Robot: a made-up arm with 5 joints.
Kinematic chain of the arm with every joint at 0, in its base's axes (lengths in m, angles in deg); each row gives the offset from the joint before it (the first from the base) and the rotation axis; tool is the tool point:
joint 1: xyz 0 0 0.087 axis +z
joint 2: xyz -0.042 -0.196 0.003 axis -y
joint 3: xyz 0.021 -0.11 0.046 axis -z
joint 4: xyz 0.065 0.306 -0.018 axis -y
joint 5: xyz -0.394 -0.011 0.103 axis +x
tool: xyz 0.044 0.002 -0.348
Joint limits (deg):
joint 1: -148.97..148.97
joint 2: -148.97..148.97
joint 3: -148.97..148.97
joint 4: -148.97..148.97
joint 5: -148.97..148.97
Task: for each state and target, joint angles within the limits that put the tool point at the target. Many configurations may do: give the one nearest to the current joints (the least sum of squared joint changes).
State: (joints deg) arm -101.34 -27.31 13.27 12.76 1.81
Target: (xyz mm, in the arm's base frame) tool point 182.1 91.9 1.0
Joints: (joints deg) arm -108.00 -24.96 37.46 -14.15 2.45
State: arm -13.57 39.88 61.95 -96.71 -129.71
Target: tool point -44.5 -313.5 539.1
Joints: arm 3.04 2.20 65.29 -45.53 -114.44
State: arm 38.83 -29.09 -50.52 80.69 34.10
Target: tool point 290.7 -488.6 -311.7
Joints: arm 87.30 4.88 -90.59 52.01 32.96
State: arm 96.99 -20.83 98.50 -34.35 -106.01
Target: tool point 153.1 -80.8 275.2
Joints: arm 122.60 -1.99 69.39 -16.84 -82.28
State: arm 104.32 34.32 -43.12 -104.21 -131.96
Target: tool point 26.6 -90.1 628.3
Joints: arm 100.90 48.62 -26.92 -87.57 -147.59
